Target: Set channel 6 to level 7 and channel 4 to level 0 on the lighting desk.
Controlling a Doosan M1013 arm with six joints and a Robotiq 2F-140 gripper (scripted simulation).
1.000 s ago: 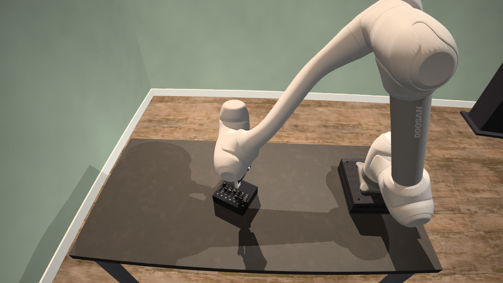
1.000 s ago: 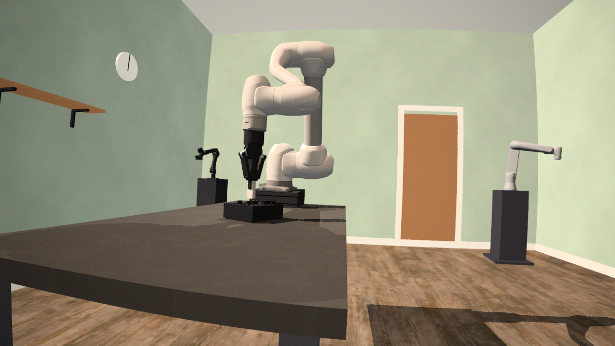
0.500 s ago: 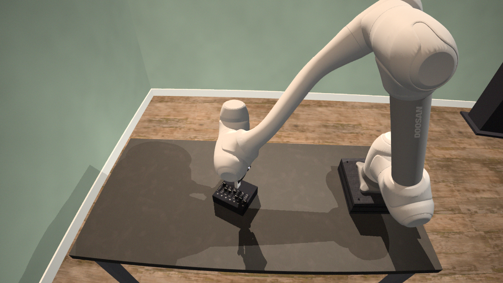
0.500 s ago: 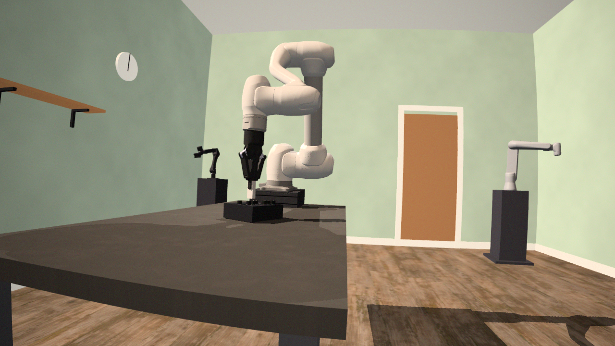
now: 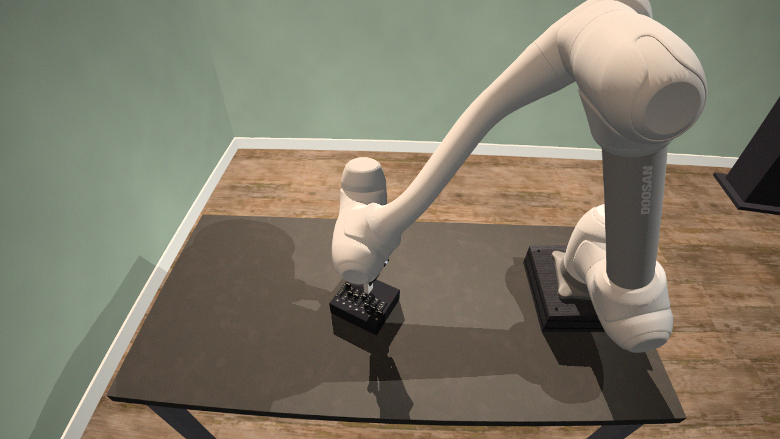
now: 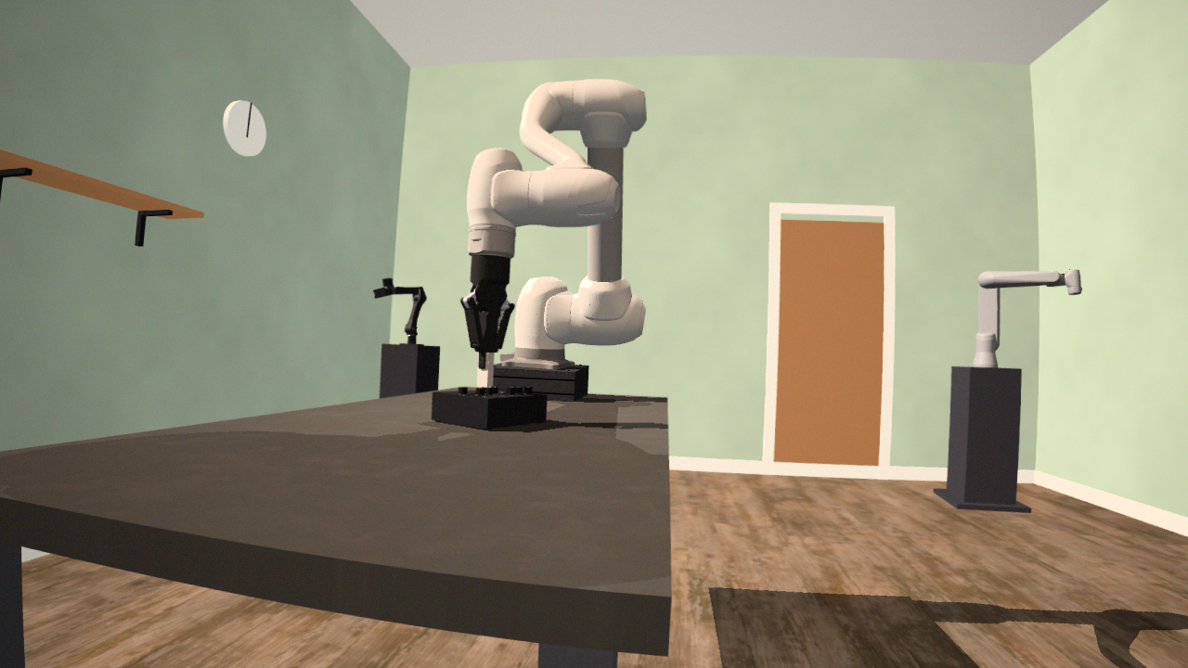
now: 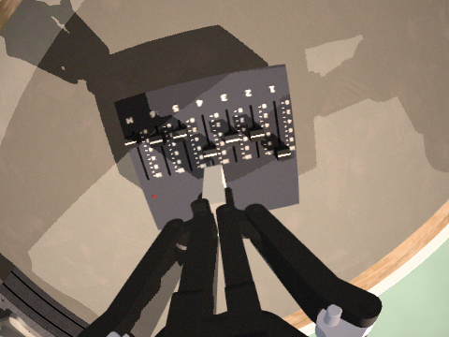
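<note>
The channel 4 fader knob is 3 cm below my hand, 2 cm to the left of it and 1 cm ahead of it. The rest, counted from my hand: channel 6 fader knob (6 cm to the left, 3 cm below, 3 cm behind).
</note>
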